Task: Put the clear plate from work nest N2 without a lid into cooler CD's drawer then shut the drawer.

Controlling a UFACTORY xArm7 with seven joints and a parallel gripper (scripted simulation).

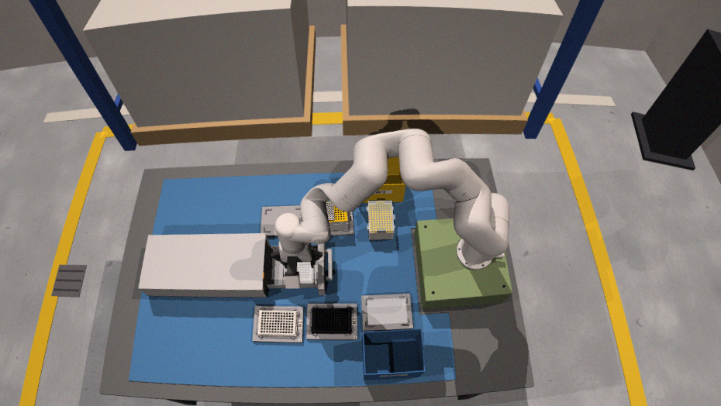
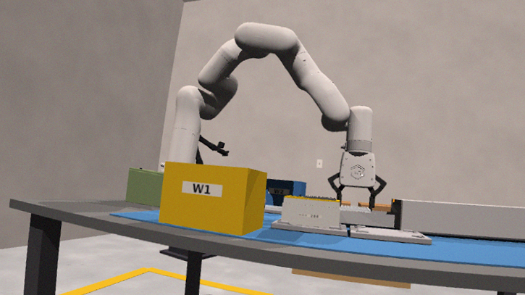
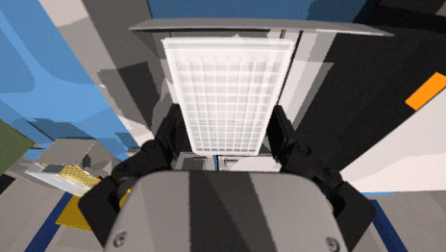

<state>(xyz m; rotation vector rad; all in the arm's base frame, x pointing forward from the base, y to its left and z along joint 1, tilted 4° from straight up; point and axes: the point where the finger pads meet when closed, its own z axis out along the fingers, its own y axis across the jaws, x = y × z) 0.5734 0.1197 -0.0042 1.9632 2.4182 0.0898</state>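
Now: hand 3 cm short of the drawer, 1 cm to the right of it and 3 cm above it. Also, from my hand: flat-topped pale plate 31 cm behind, 10 cm to the left, 4 cm below; then black plate 14 cm behind, 16 cm to the left, 4 cm below; then white plate 3 cm ahead, 21 cm to the left, 4 cm below.
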